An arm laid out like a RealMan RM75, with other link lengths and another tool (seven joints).
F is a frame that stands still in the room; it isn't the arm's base.
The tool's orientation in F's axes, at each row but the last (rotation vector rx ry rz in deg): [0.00 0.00 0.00]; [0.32 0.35 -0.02]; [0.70 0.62 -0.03]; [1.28 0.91 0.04]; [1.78 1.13 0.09]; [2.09 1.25 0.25]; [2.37 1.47 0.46]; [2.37 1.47 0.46]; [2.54 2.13 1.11]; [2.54 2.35 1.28]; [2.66 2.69 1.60]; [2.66 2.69 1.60]
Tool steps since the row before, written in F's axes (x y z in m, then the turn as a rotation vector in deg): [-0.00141 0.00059 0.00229 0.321 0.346 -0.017]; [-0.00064 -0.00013 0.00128 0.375 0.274 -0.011]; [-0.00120 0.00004 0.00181 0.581 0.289 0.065]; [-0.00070 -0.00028 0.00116 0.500 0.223 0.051]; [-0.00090 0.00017 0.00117 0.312 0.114 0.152]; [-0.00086 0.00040 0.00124 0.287 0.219 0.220]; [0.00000 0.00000 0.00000 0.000 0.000 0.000]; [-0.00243 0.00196 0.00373 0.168 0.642 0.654]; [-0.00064 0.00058 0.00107 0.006 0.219 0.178]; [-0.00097 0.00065 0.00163 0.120 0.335 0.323]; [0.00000 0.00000 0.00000 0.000 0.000 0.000]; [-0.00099 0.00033 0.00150 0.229 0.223 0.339]
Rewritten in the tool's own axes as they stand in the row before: [-0.00141 0.00059 0.00229 0.321 0.346 -0.017]; [-0.00065 -0.00012 0.00128 0.375 0.274 -0.010]; [-0.00122 0.00006 0.00180 0.580 0.290 0.068]; [-0.00072 -0.00025 0.00115 0.499 0.224 0.054]; [-0.00092 0.00021 0.00115 0.309 0.118 0.155]; [-0.00088 0.00045 0.00121 0.283 0.226 0.218]; [0.00000 0.00000 0.00000 0.000 0.000 0.000]; [-0.00251 0.00213 0.00358 0.157 0.667 0.631]; [-0.00067 0.00064 0.00102 0.004 0.227 0.168]; [-0.00102 0.00074 0.00156 0.115 0.346 0.313]; [0.00000 0.00000 0.00000 0.000 0.000 0.000]; [-0.00105 0.00043 0.00143 0.219 0.232 0.339]
